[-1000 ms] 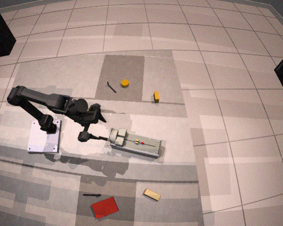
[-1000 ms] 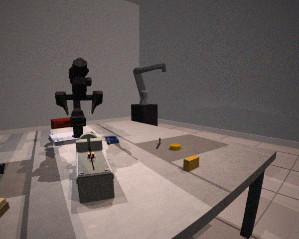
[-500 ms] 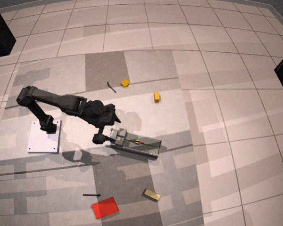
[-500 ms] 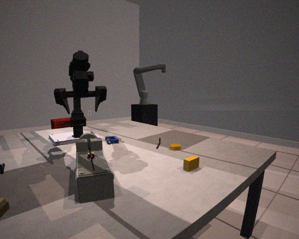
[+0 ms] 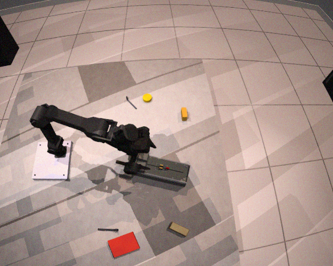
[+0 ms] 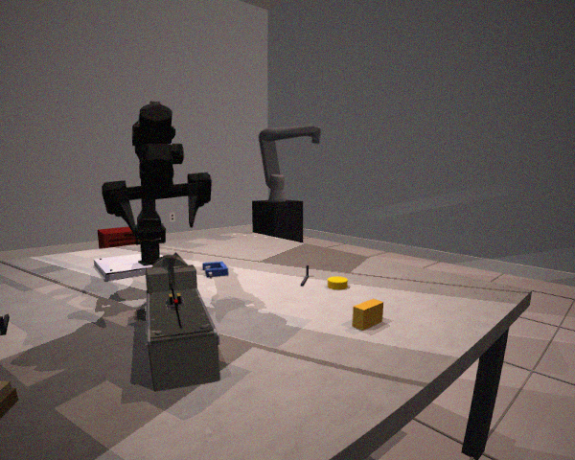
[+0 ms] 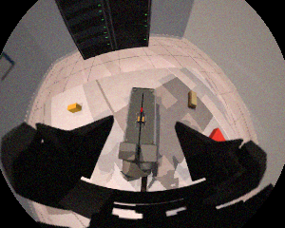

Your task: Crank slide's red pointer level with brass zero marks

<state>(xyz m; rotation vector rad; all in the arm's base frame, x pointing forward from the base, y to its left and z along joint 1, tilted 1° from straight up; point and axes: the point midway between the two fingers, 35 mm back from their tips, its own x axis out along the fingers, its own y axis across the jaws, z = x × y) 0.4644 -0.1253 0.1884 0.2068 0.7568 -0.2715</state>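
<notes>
The dark crank handle is 150 mm behind my gripper tip, 30 mm to the left of it and 120 mm below it. From my gripper tip the other things lie so: tan block (90 mm ahead, 280 mm to the right, 170 mm below); then red plate (160 mm behind, 340 mm to the right, 180 mm below); then red pointer (60 mm ahead, 10 mm to the right, 110 mm below).
</notes>
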